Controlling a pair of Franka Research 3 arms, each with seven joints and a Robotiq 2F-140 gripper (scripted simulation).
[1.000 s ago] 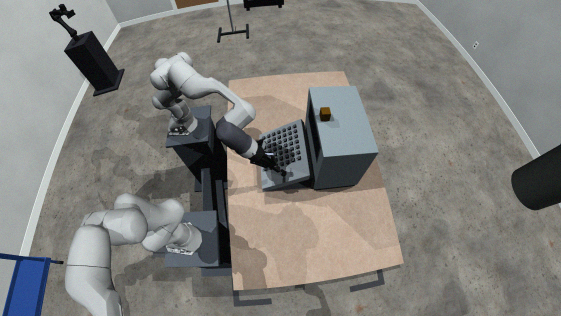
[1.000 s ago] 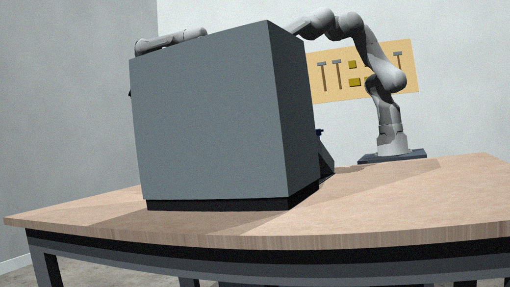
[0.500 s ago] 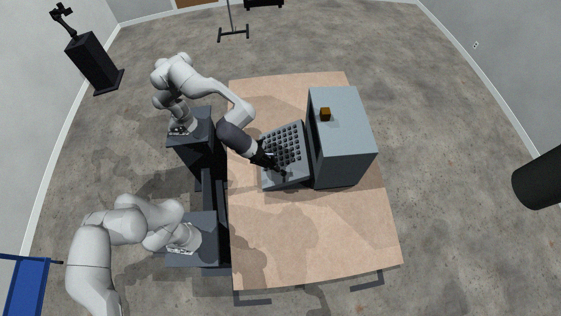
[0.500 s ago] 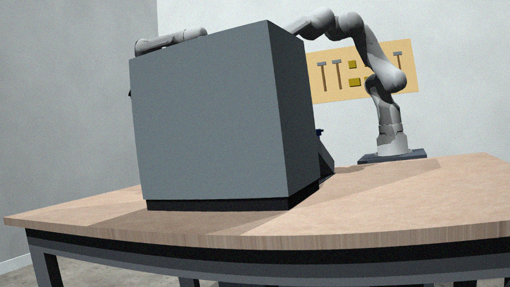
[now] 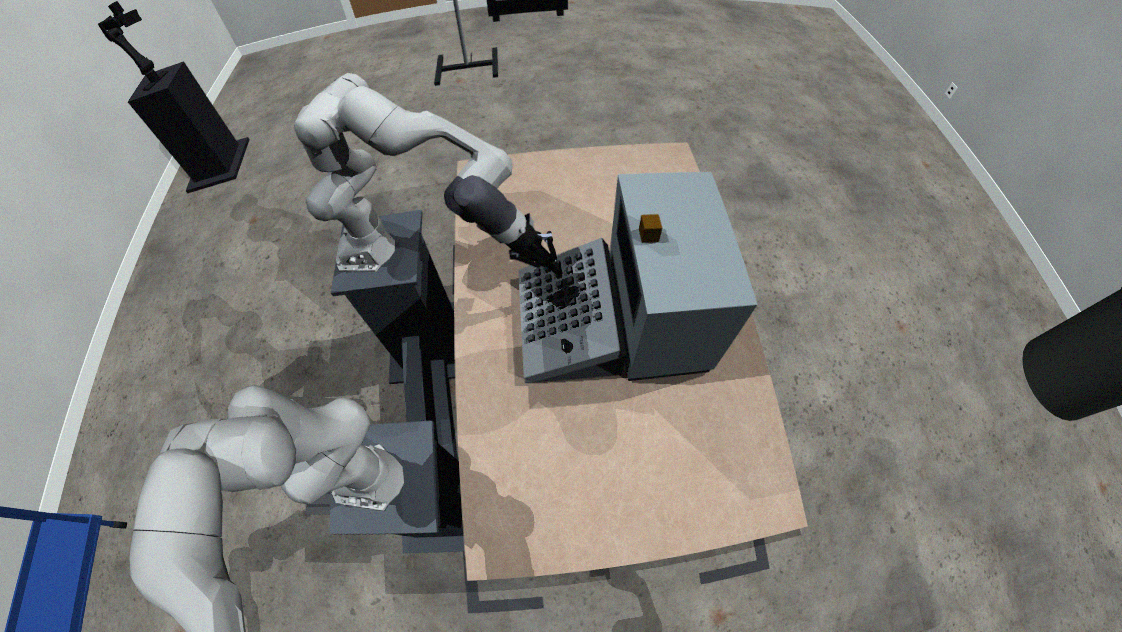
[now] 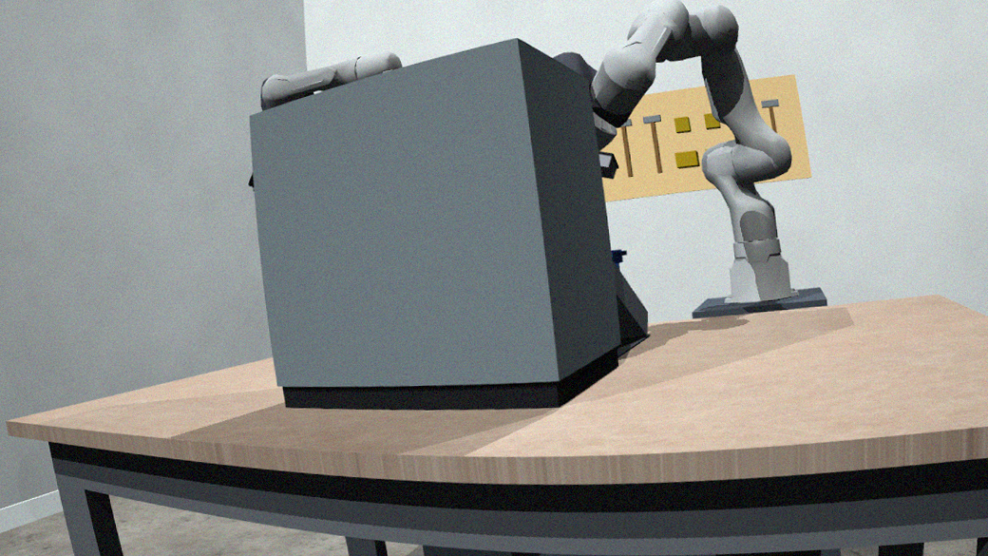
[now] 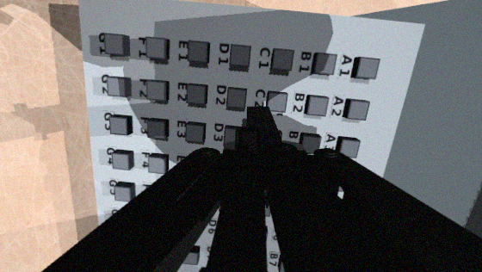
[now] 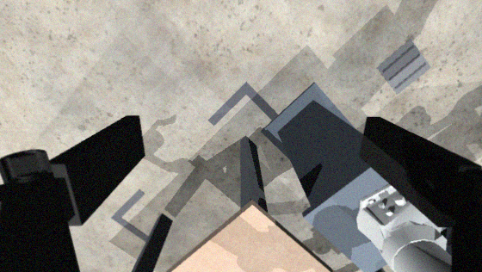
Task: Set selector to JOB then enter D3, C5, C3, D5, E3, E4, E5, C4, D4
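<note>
Now: left hand 5 cm above the C3 key, 4 cm short of it and 2 cm to the left of it. The rest, counted from my left hand: D3 key (7 cm below, 2 cm to the right, 1 cm ahead); C4 key (6 cm to the right, 5 cm below, 4 cm ahead); D4 key (7 cm below, 5 cm to the right, 1 cm ahead).
</note>
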